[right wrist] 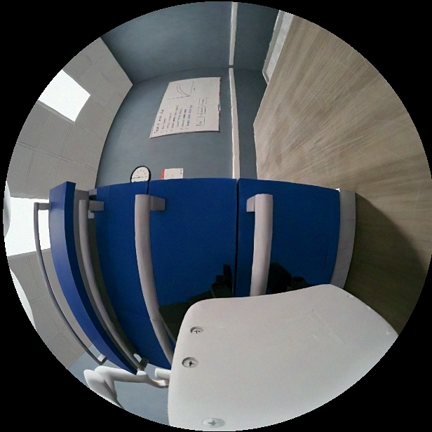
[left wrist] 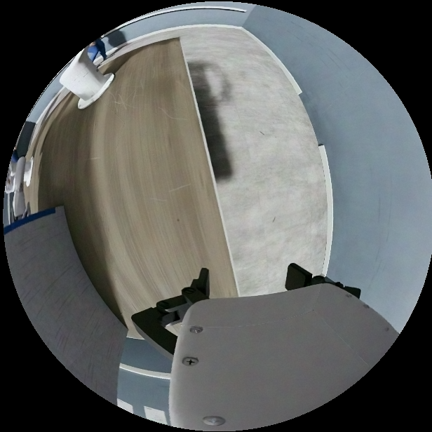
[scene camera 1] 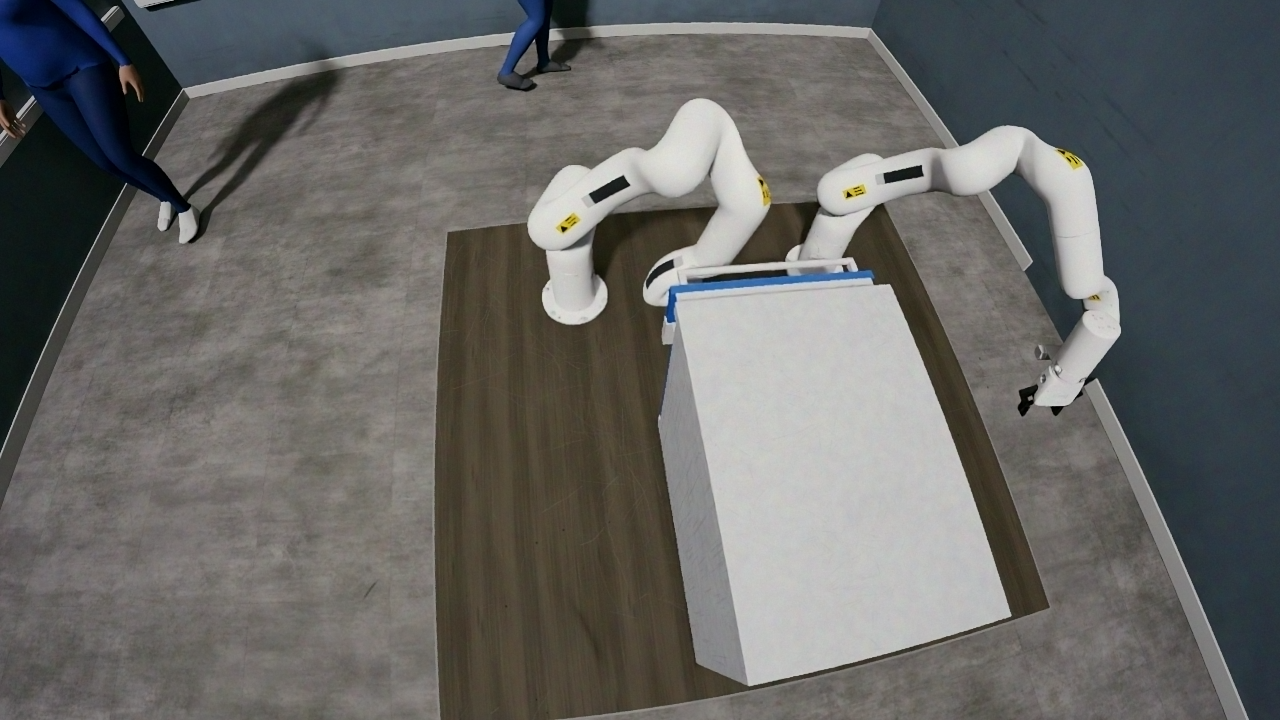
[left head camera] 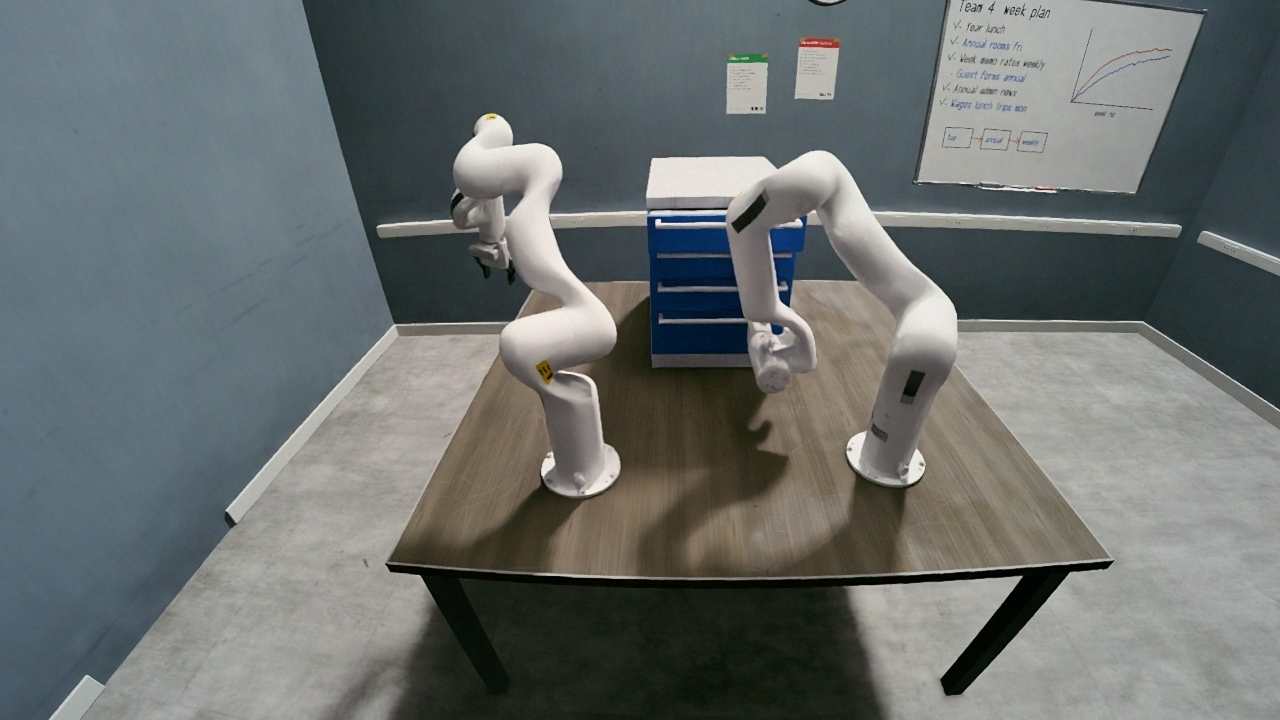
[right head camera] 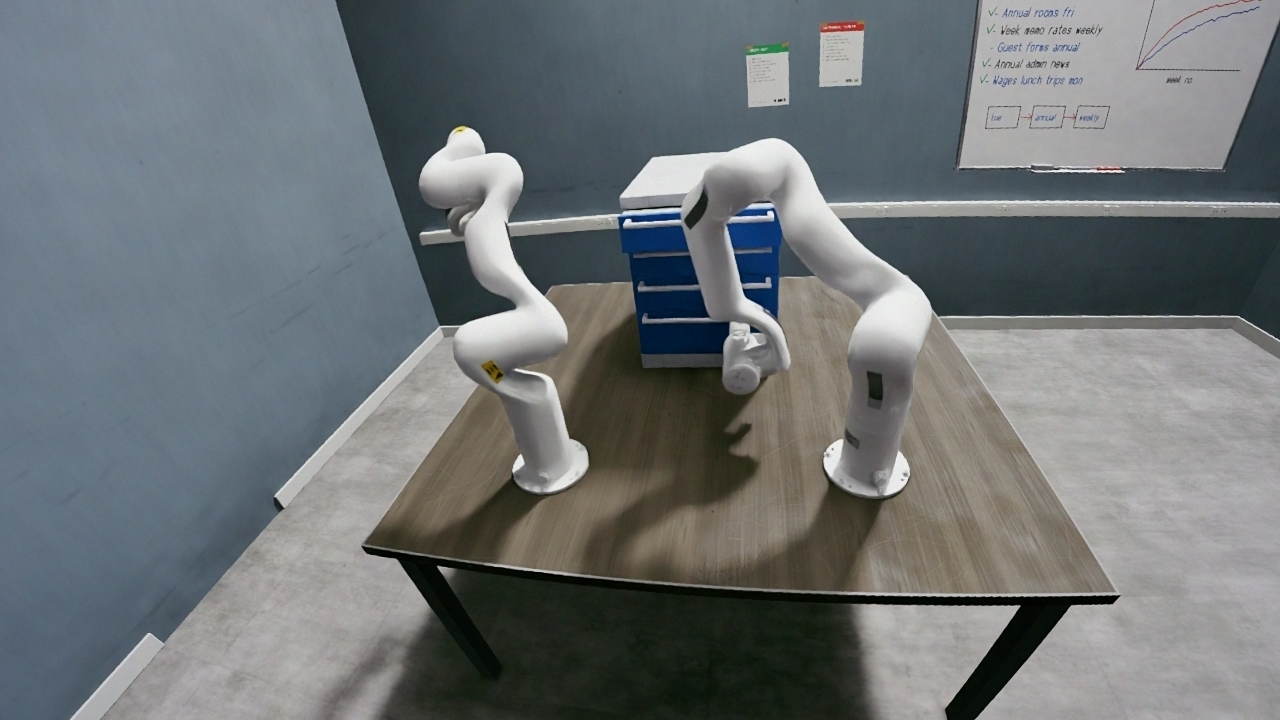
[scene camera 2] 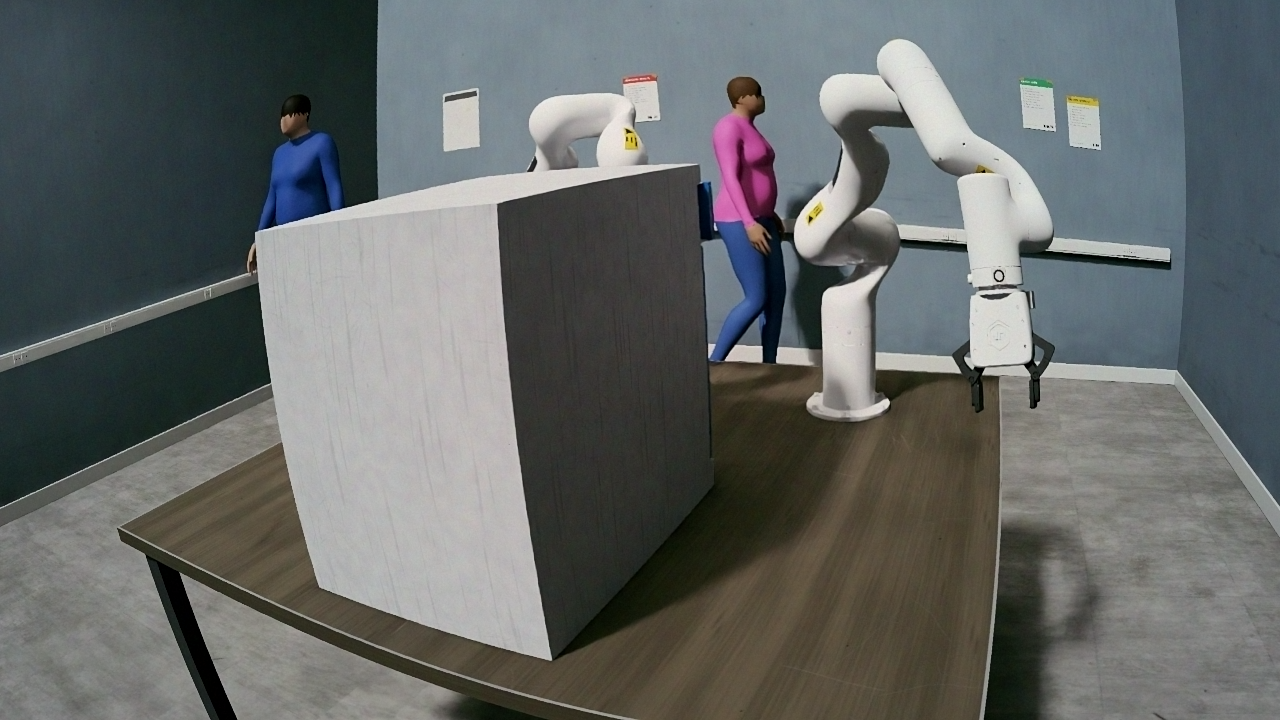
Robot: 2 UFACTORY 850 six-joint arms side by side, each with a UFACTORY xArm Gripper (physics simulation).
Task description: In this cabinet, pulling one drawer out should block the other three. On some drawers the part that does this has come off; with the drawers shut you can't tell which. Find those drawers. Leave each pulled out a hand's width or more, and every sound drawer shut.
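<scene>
The white cabinet (left head camera: 702,181) (right head camera: 662,181) (scene camera 1: 823,465) (scene camera 2: 402,402) (left wrist: 55,285) has four blue drawers. The top drawer (left head camera: 684,240) (right head camera: 651,238) (scene camera 2: 705,210) (right wrist: 64,225) stands partly out. The second drawer (left head camera: 689,270) (right wrist: 122,225), third drawer (left head camera: 689,304) (right wrist: 195,225) and bottom drawer (left head camera: 693,338) (right head camera: 680,338) (right wrist: 305,225) look shut. My right gripper (right wrist: 249,276) is open at the bottom drawer's handle (right wrist: 262,225), which runs between its fingers; the wrist hides it in the head views. My left gripper (left head camera: 497,271) (scene camera 1: 1041,407) (scene camera 2: 1006,402) (left wrist: 249,279) is open and empty, beside the cabinet and beyond the table's edge.
The cabinet stands on the wooden table (left head camera: 698,537) (scene camera 1: 537,537) (scene camera 2: 850,582). The pulled-out top drawer overhangs the lower fronts, above the right gripper. The right forearm (left head camera: 756,268) (right head camera: 711,268) crosses in front of the cabinet. A wall (left wrist: 380,150) is near the left arm. People stand beyond the table.
</scene>
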